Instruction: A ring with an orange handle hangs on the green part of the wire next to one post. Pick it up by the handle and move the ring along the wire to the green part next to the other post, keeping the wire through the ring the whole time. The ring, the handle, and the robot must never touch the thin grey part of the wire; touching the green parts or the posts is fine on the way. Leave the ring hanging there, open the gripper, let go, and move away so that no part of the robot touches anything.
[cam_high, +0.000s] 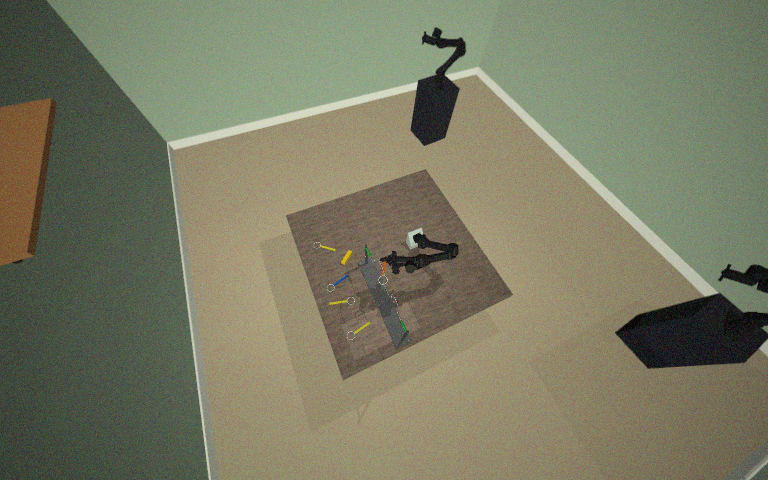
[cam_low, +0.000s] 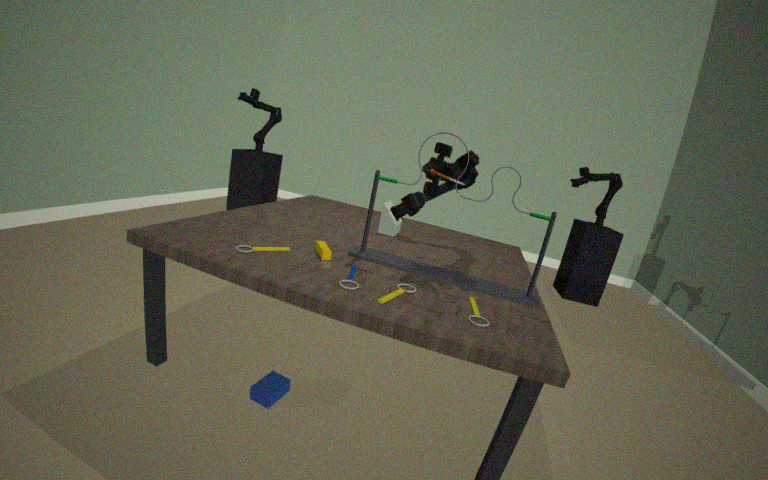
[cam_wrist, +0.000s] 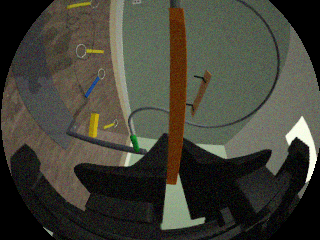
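My gripper tip is 8 cm to the right of the orange-handled ring, 2 cm short of it and 1 cm above it. From my gripper tip the other things lie so: blue block 81 cm below, 32 cm to the right, 29 cm ahead; yellow block 32 cm below, 26 cm to the right, 13 cm ahead; blue-handled ring 33 cm below, 29 cm ahead, 11 cm to the right.
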